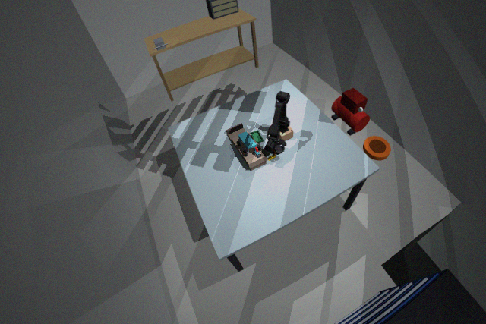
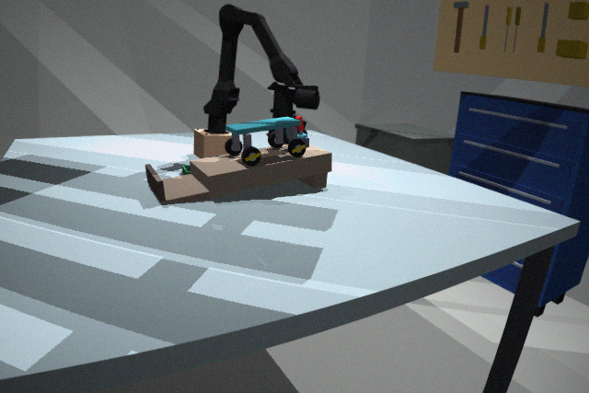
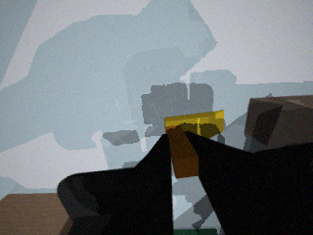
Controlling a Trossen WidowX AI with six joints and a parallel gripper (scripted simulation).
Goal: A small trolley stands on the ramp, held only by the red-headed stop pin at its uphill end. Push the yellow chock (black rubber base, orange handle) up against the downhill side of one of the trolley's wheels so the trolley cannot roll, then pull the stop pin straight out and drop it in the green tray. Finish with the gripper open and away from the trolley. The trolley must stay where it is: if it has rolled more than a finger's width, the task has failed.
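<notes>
Right now the red-headed stop pin is 130 mm ahead of my gripper tip, 20 mm to the right of it and 110 mm above it. The rest, counted from my gripper tip: blue-topped trolley (140 mm ahead, 140 mm to the right, 80 mm above); tan ramp (140 mm ahead, 150 mm to the right, 20 mm above); yellow chock (20 mm ahead, 10 mm below).
</notes>
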